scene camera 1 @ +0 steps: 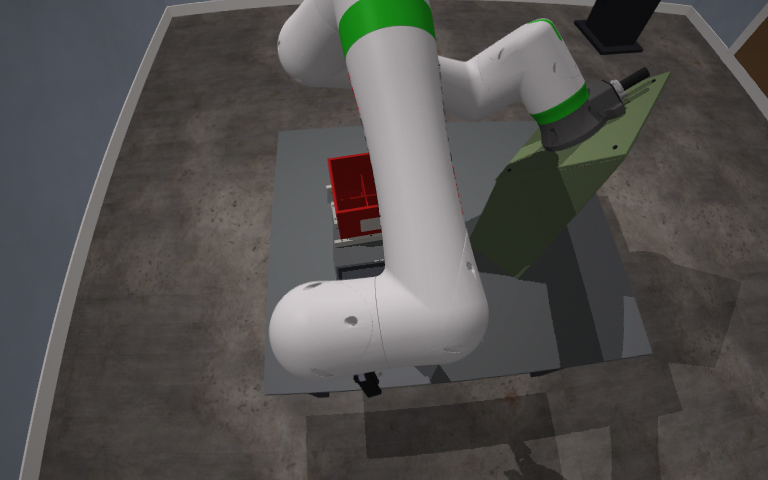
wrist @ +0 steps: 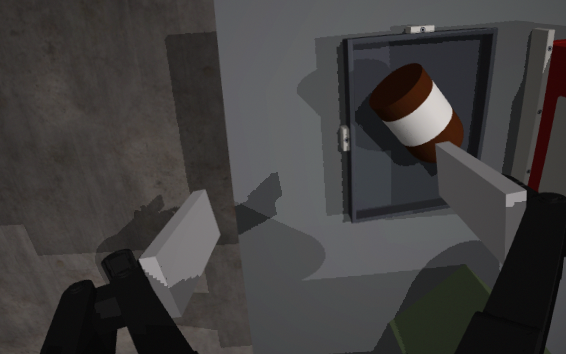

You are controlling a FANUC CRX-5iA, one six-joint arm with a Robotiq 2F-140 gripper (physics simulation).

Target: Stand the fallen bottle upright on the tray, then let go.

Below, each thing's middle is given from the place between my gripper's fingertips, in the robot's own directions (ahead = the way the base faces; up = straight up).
Scene:
The brown bottle (wrist: 408, 101) lies 70 mm behind my hand, 160 mm to the right of it and 210 mm below it.

